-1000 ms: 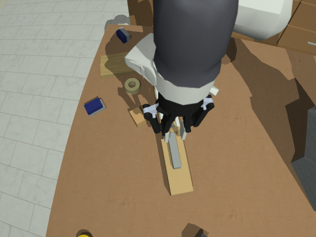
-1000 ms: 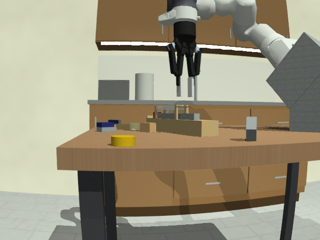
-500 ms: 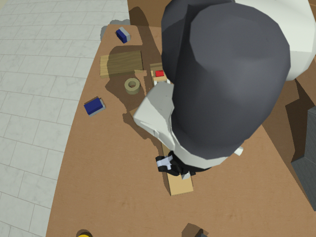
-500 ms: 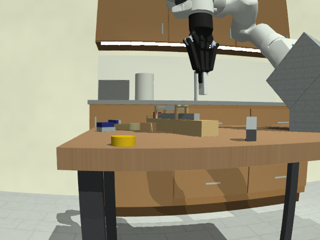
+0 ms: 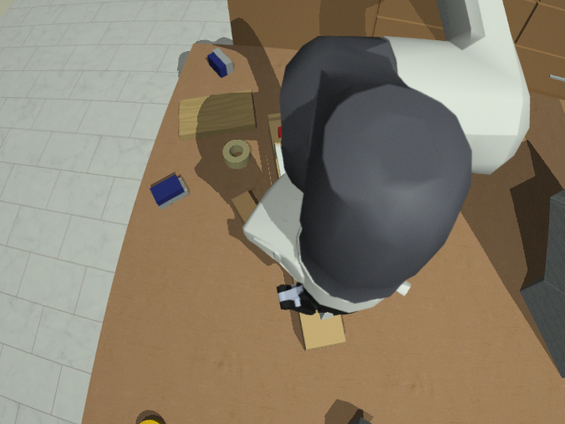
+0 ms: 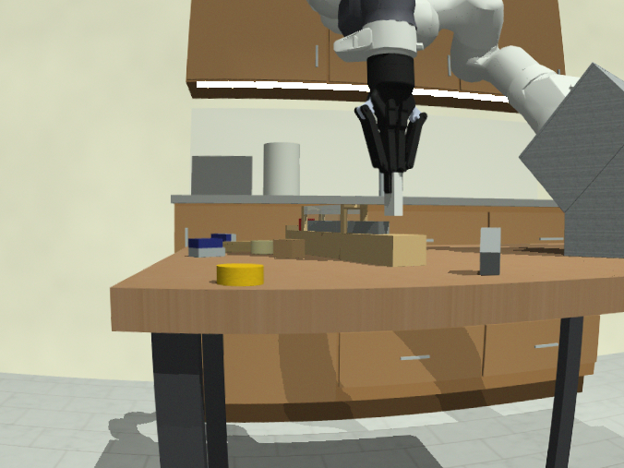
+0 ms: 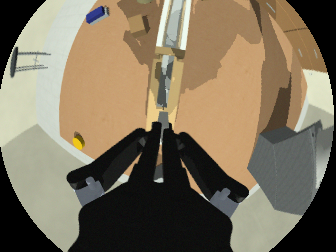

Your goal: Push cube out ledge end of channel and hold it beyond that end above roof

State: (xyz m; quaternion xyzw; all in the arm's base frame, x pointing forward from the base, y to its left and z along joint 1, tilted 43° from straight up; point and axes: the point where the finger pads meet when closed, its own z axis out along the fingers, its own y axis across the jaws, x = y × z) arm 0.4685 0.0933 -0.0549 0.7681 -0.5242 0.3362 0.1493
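The red cube lies 300 mm to the right of my hand, 70 mm ahead of it and 50 mm below it. The rest, counted from my hand: tan box: 180 mm to the right, 130 mm ahead, 90 mm below; then wooden channel: 190 mm to the right, 50 mm below, 50 mm ahead; then grey block: 200 mm to the left, 80 mm below, 60 mm behind.
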